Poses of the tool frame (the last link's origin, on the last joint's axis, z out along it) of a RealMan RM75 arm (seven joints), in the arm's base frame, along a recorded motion.
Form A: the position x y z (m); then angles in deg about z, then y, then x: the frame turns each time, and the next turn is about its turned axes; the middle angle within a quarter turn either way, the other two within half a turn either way.
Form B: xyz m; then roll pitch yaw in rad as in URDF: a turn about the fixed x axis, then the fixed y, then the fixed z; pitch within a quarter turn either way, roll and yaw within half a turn. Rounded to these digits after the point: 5 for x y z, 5 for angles.
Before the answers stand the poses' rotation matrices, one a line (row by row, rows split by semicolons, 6 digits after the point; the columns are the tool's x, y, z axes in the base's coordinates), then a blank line. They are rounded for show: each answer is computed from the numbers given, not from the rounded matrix.
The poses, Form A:
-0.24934, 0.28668, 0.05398, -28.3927, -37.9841, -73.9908
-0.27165, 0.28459, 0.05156, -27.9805, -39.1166, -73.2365
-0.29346, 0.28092, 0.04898, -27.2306, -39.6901, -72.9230
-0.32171, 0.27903, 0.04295, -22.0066, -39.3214, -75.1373
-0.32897, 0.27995, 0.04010, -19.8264, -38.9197, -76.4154
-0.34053, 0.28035, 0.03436, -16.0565, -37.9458, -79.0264
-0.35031, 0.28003, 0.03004, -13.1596, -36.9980, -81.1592
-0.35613, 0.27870, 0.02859, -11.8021, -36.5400, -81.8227
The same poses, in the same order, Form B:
0.693371 0.651556 0.307754; -0.374790 -0.038684 0.926302; 0.615443 -0.757614 0.217374
0.685171 0.668795 0.288538; -0.364013 -0.028714 0.930951; 0.630901 -0.742892 0.223776
0.684227 0.677189 0.270644; -0.352107 -0.018227 0.935782; 0.638635 -0.735583 0.225972
0.717239 0.663961 0.211481; -0.289880 0.008314 0.957027; 0.633670 -0.747721 0.198432
0.731909 0.654123 0.190870; -0.263885 0.013841 0.964455; 0.628231 -0.756261 0.182744
0.757829 0.632772 0.159041; -0.218113 0.015964 0.975793; 0.614916 -0.774173 0.150114
0.777684 0.614012 0.134900; -0.181826 0.014276 0.983227; 0.601787 -0.789168 0.122745
0.786457 0.605964 0.119557; -0.164329 0.018693 0.986228; 0.595384 -0.795273 0.114279

-0.24934, 0.28668, 0.05398, -1.29138, -0.66295, -0.49555
-0.27165, 0.28459, 0.05156, -1.27822, -0.68271, -0.48835
-0.29346, 0.28092, 0.04898, -1.27275, -0.69272, -0.47526
-0.32171, 0.27903, 0.04295, -1.31139, -0.68629, -0.38409
-0.32897, 0.27995, 0.04010, -1.33370, -0.67928, -0.34604
-0.34053, 0.28035, 0.03436, -1.37927, -0.66228, -0.28024
-0.35031, 0.28003, 0.03004, -1.41650, -0.64574, -0.22968
-0.35613, 0.27870, 0.02859, -1.42808, -0.63774, -0.20599

